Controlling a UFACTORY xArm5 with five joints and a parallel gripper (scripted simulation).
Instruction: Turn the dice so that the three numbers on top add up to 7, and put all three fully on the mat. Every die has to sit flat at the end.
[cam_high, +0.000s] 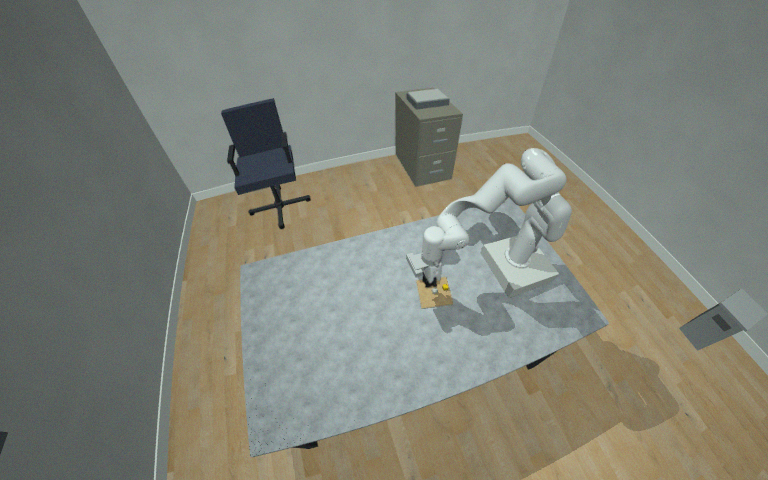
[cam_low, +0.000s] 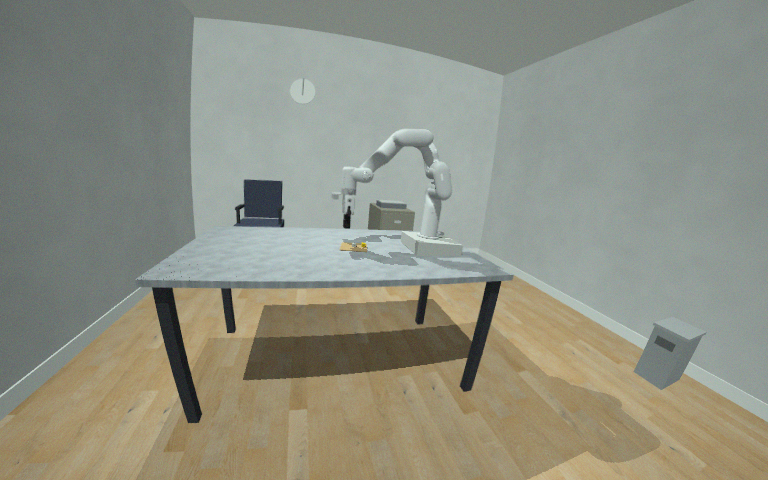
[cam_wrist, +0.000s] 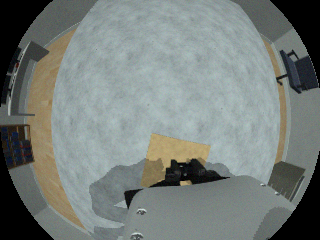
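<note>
Right now my hand is 110 mm above the white die and 50 mm past it. The rest, counted from my hand: black die: 10 mm below; then yellow die: 110 mm below, 100 mm behind, 10 mm to the left; then tan mat: 120 mm below, 50 mm behind.
</note>
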